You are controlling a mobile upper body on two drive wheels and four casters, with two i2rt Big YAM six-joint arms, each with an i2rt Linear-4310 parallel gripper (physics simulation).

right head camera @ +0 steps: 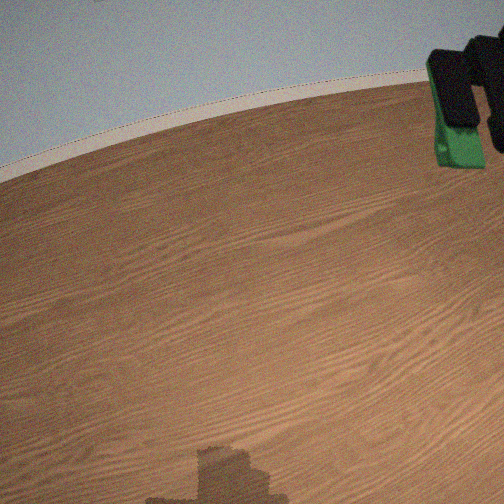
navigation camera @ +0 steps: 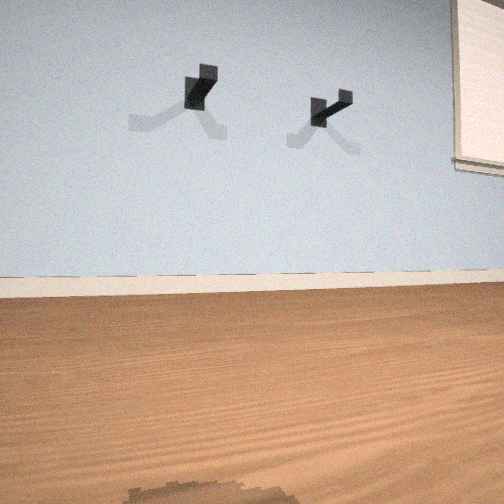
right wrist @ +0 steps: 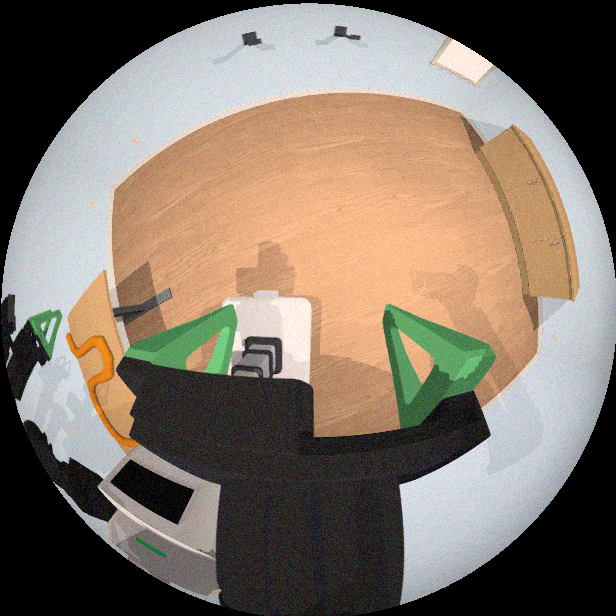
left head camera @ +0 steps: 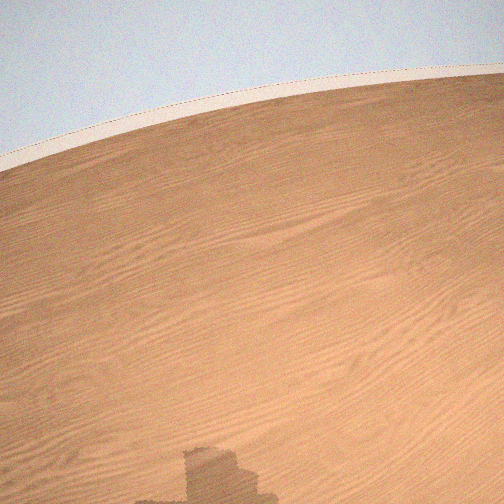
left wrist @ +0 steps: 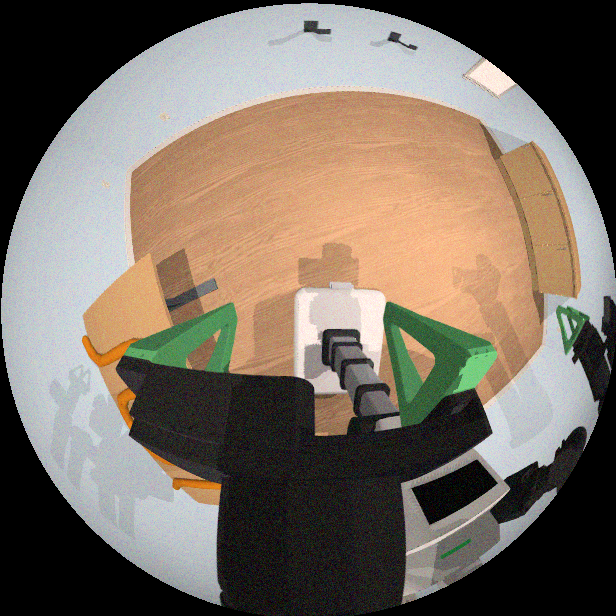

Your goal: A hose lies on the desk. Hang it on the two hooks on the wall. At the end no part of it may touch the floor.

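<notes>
Two black hooks stick out of the pale blue wall in the navigation view, one on the left (navigation camera: 200, 86) and one on the right (navigation camera: 330, 107). The orange hose (right wrist: 94, 367) lies on the tan desk (right wrist: 94, 344) at the far left edge of the right wrist view; it also shows in the left wrist view (left wrist: 106, 359). My left gripper (left wrist: 310, 359) is open and empty above the wooden floor. My right gripper (right wrist: 310, 359) is open and empty too; one green finger of it shows in the right head view (right head camera: 457, 130).
A white window frame (navigation camera: 480, 85) is on the wall right of the hooks. A tan cabinet (right wrist: 531, 218) stands against the wall at the right. My white base (left wrist: 339, 339) is below the grippers. A white baseboard (navigation camera: 250, 282) runs along the wall.
</notes>
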